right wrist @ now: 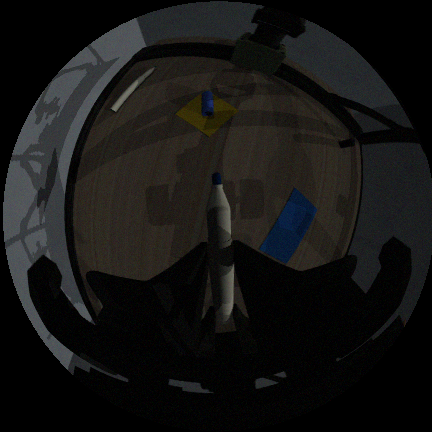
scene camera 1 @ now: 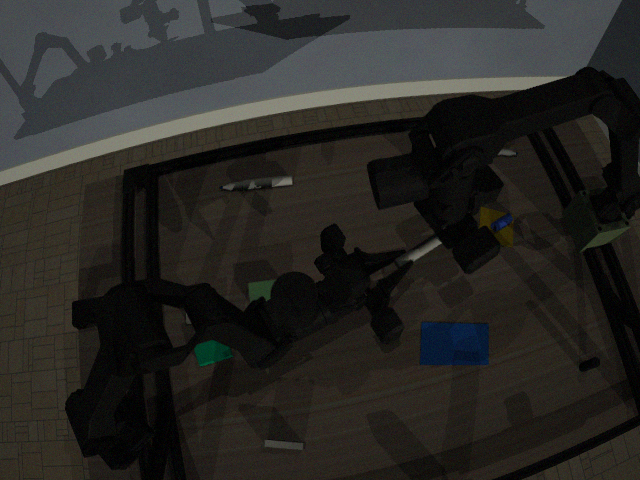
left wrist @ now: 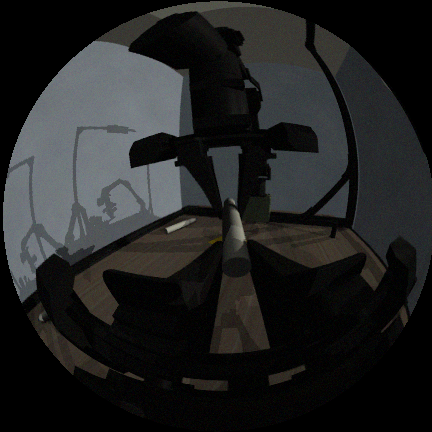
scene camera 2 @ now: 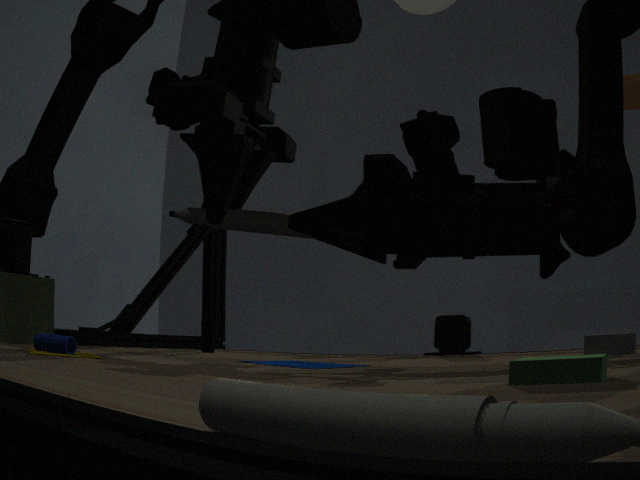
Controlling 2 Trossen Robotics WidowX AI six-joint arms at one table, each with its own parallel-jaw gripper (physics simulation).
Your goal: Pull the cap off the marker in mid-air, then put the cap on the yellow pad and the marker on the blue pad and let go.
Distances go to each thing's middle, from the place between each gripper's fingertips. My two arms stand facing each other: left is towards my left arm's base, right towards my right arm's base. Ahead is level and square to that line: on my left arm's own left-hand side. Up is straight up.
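Labels:
The yellow pad [right wrist: 191,112] is 20 mm ahead of my right hand, 180 mm to the right of it and 120 mm below it. As for the blue pad [scene camera 1: 441,343], I find it 120 mm below my right hand, 20 mm to the left of it and 150 mm behind it.
Counted from my left hand, the yellow pad is 24 cm to the right, 12 cm below and 2 cm ahead. With the blue pad, my left hand is 12 cm above it, 14 cm past it and 5 cm to the left of it.

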